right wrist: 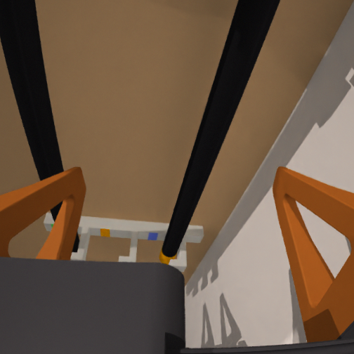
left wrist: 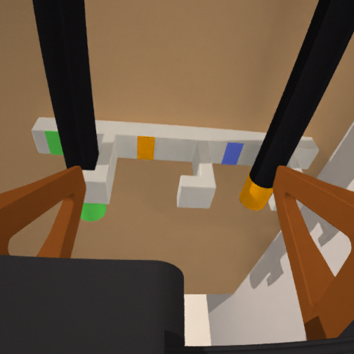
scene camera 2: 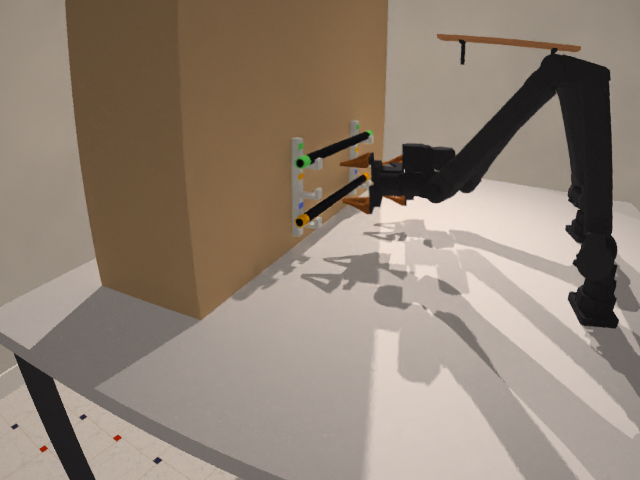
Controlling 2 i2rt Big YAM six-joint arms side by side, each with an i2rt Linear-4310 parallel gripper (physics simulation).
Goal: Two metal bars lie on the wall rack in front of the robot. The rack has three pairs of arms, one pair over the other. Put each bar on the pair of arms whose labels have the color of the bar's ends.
In view: the left gripper (scene camera 2: 341, 182), the right gripper (right wrist: 178, 177), a green-ended bar (scene camera 2: 304, 161) and an orange-ended bar (scene camera 2: 303, 219).
The left gripper also shows in the left wrist view (left wrist: 178, 176).
